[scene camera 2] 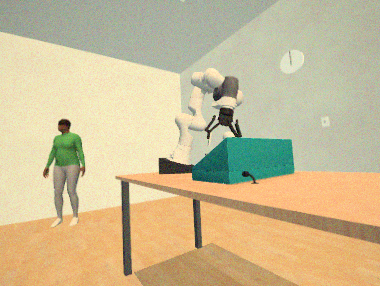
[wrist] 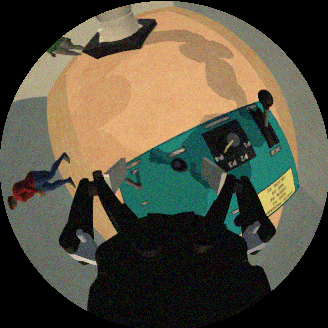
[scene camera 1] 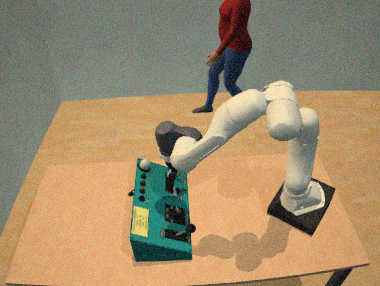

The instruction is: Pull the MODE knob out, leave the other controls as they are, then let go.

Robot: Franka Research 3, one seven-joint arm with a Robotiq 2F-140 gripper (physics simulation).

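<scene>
The MODE knob (scene camera 1: 178,191) (wrist: 179,164) is a small black round knob near the edge of the teal panel (scene camera 1: 155,210) (scene camera 2: 260,155) (wrist: 160,192) that faces the robot base. Its label is too blurred to read, and how far out it stands is hard to tell. My gripper (scene camera 2: 223,133) (wrist: 163,165) is wide open above the panel, its fingers apart on either side of the knob in the wrist view, with nothing between the pads. In the scene camera 1 view, the arm partly hides the gripper.
A toggle switch (wrist: 134,179), a rotary selector (scene camera 1: 175,214) (wrist: 232,140) and a black-ended lever (scene camera 1: 190,228) (wrist: 265,98) are on the panel. A white round knob (scene camera 1: 145,164) and several small dark buttons line its far side. A black lever (scene camera 2: 247,174) sticks out behind.
</scene>
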